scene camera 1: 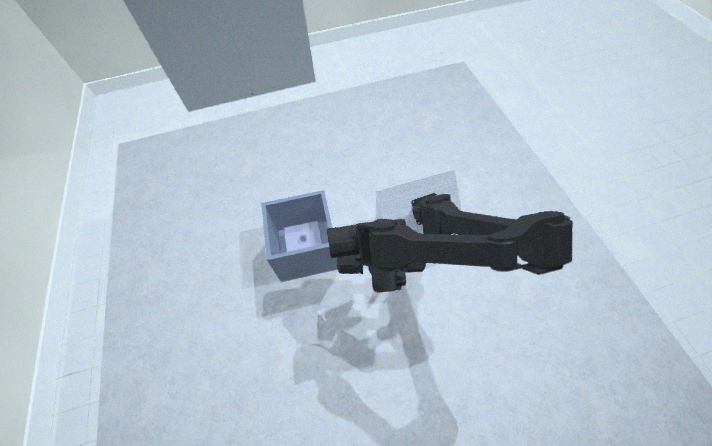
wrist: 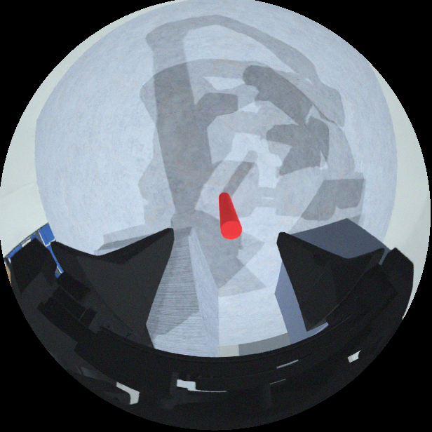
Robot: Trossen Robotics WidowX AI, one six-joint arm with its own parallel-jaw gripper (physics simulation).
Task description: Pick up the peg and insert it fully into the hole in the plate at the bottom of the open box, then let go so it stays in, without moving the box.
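Pixels of known places: arm's base, origin of its link: (scene camera 1: 426,208).
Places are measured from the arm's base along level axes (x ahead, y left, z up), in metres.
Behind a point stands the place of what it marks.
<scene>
A red peg (wrist: 227,212) stands upright on the grey surface. In the wrist view its round top appears between the two fingertips, with a gap on each side; the arm hides it in the scene view. My gripper (wrist: 227,236) is open, points down and holds nothing. How far the tips are above or beside the peg top is hard to tell. The open blue-grey box (scene camera 1: 303,265) @(x 0.329, y 0.021, z -0.047 m) (wrist: 345,236) stands left of the gripper in the scene view, and on the right in the wrist view. A pale plate (scene camera 1: 292,242) @(x 0.340, y -0.057, z -0.059 m) with a dark hole (scene camera 1: 303,238) @(x 0.311, y -0.067, z -0.073 m) lies at its bottom.
A grey textured block (scene camera 1: 391,196) @(x 0.078, y -0.041, z 0.037 m) (wrist: 175,295) stands partly behind the arm, on the left in the wrist view. The arm (scene camera 1: 457,249) @(x 0.088, y 0.220, z 0.255 m) reaches in from the right, close to the box's right wall. A large grey panel (scene camera 1: 231,47) is at the back.
</scene>
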